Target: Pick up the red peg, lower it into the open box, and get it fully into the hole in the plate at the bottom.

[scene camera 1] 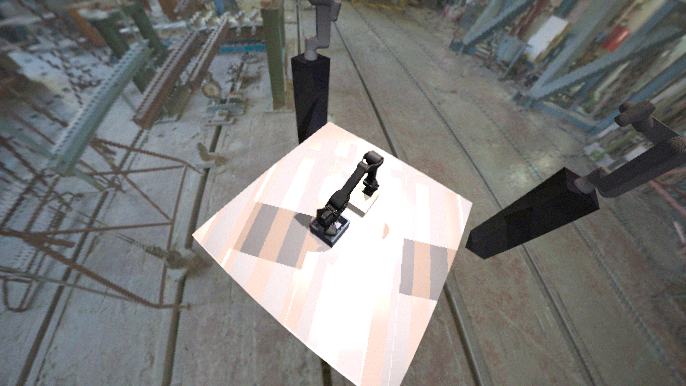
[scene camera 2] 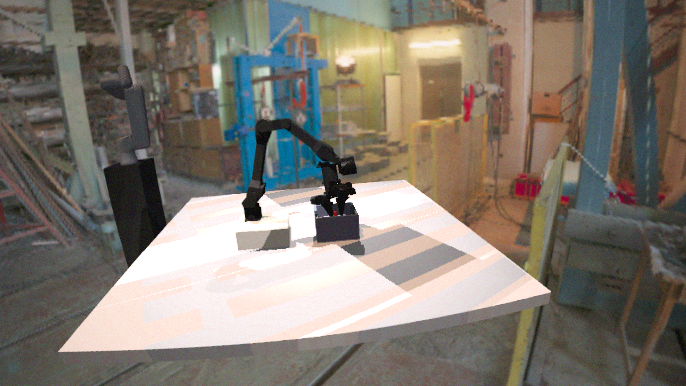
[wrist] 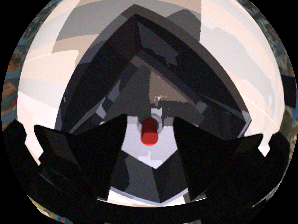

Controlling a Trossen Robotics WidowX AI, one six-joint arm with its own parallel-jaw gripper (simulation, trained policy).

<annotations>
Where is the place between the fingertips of the gripper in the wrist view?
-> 150, 120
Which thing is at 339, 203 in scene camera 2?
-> The gripper.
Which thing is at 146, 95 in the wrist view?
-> A pale plate.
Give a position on a dark grey box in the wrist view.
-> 180, 60
</annotations>
